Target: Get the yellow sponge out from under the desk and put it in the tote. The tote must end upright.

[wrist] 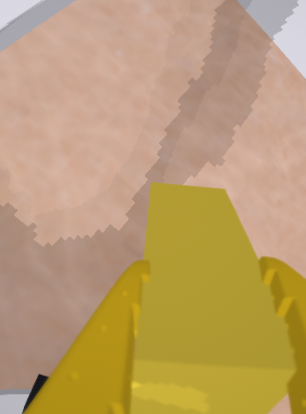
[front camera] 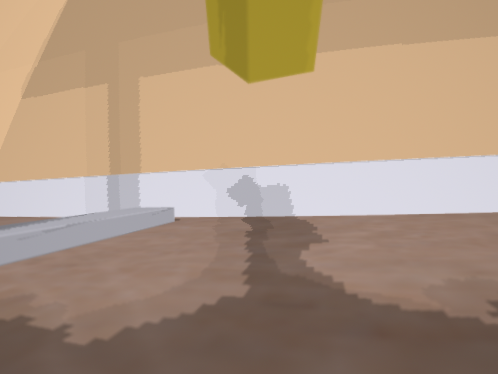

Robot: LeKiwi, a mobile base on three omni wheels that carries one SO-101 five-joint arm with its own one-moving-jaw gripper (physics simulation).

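Places are measured from the arm's base along level axes (x ahead, y left, z up), in millimetres.
Pixels of known places: hand, its tool point: point(wrist: 150, 275).
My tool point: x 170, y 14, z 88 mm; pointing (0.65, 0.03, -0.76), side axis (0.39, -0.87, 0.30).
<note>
Behind a point stands the place of what it marks.
The yellow sponge point(front camera: 265, 40) {z 31, x 165, y -11 mm} point(wrist: 200, 280) {z 96, x 175, y 2 mm} is held between the two jaws of my gripper point(wrist: 204, 262). In the wrist view the jaws press on its left and right sides, and its far end sticks out past the tips. In the front camera view the sponge's lower end hangs at the top centre, above the floor; the jaws do not show there. The tote and the desk do not show in a form that I can make out in either view.
A grey bar point(front camera: 125, 220) {z -71, x 400, y 153 mm} lies low on the brown floor point(front camera: 150, 270) {z -89, x 241, y 69 mm} at the left in the front camera view. A white skirting strip point(front camera: 375, 190) {z -49, x 490, y -214 mm} runs along the foot of the tan wall point(front camera: 400, 110) {z 81, x 490, y -264 mm}. Shadows of the arm fall on floor and wall.
</note>
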